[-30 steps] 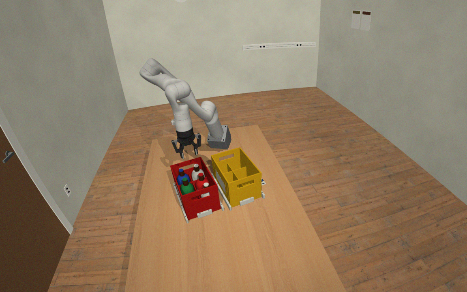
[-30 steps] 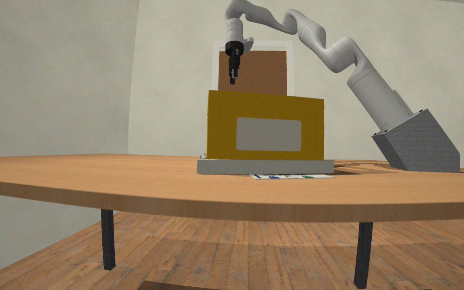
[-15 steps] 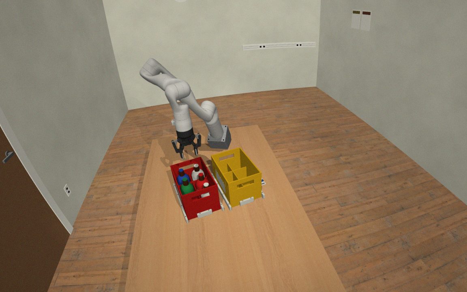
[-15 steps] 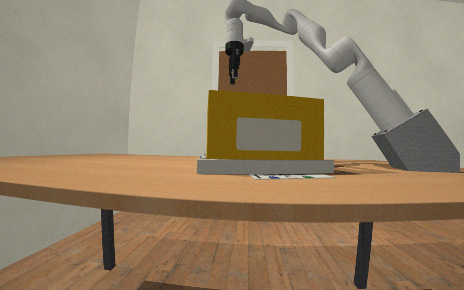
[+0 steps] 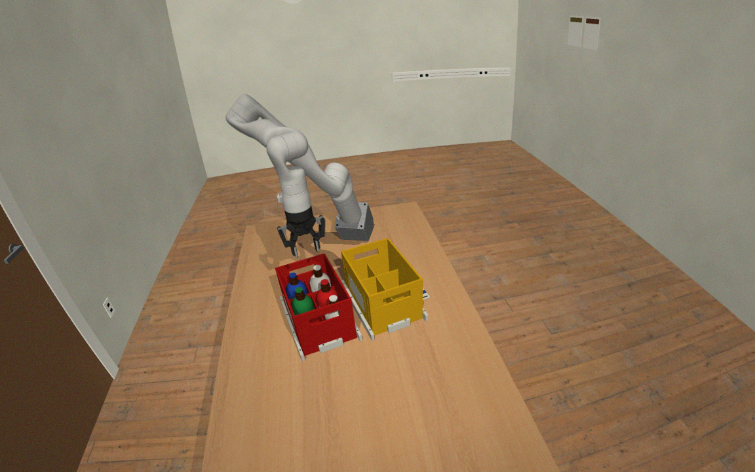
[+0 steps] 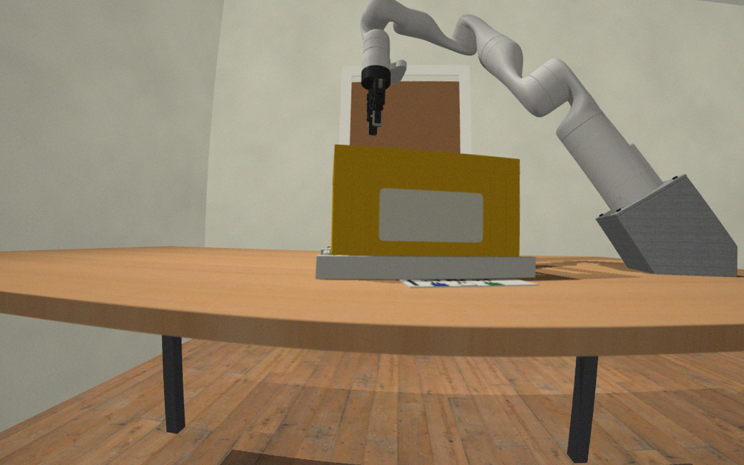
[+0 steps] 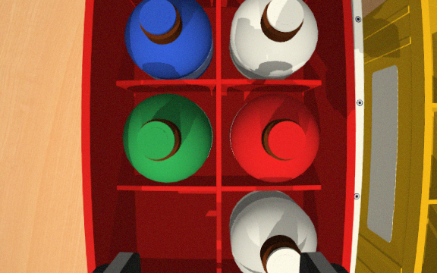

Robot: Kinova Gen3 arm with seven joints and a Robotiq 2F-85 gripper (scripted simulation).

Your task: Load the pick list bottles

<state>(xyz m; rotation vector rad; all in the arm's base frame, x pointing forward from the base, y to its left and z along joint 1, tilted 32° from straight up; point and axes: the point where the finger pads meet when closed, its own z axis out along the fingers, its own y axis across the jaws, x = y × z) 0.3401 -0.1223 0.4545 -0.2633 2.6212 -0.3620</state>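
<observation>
My gripper is now 250 mm above the blue bottle, 120 mm past it and 60 mm to the left of it. Also, from my hand: red bottle (250 mm below, 50 mm behind, 40 mm to the left); then red crate (250 mm below, 50 mm behind, 10 mm to the right); then green bottle (250 mm below, 50 mm to the right, 40 mm behind).
</observation>
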